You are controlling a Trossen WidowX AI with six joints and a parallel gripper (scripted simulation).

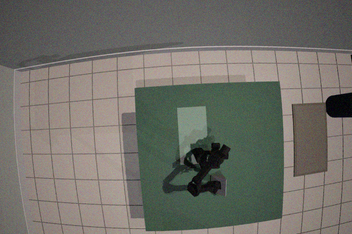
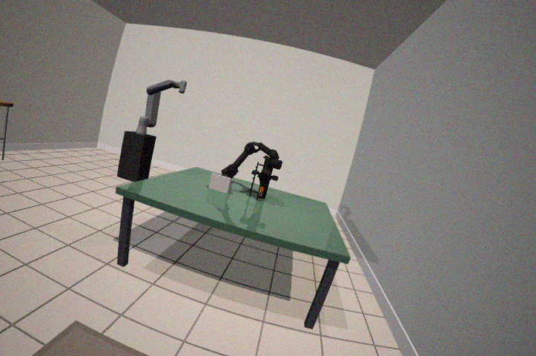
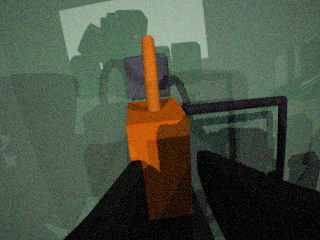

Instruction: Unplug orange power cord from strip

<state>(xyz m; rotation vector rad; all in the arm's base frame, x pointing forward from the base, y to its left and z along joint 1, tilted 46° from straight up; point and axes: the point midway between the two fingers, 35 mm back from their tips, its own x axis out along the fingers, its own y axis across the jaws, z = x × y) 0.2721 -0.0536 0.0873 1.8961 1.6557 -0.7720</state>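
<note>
Now: the orange plug 2 cm to the left of my gripper tip and 1 cm below it.
</note>
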